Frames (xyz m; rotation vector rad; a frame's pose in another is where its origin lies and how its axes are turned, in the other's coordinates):
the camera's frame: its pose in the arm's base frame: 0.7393 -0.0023 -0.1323 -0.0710 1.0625 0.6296
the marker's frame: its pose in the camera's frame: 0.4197 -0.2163 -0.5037 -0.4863 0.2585 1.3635
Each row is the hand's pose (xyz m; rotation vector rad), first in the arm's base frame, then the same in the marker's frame.
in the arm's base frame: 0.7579 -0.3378 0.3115 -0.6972 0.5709 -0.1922
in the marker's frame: -0.4346 0.8001 0.6572 0.2263 -0.0147 -2.4523
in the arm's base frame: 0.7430 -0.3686 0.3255 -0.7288 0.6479 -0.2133
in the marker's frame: -0.4461 0.8306 0.6399 0.3045 0.0640 -2.4437
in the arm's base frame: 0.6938 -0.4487 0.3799 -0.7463 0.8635 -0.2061
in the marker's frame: -0.4716 0.9292 0.6020 0.5078 0.2044 -2.3360
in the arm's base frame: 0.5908 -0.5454 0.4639 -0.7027 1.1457 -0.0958
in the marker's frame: -0.4736 1.0850 0.5499 0.7210 0.3154 -2.0852
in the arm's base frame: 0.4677 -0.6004 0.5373 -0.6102 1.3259 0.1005
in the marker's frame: -0.4317 1.2272 0.5099 0.7947 0.3252 -1.8141
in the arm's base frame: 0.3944 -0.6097 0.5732 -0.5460 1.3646 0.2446
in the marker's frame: -0.3902 1.2967 0.4963 0.7674 0.2911 -1.6709
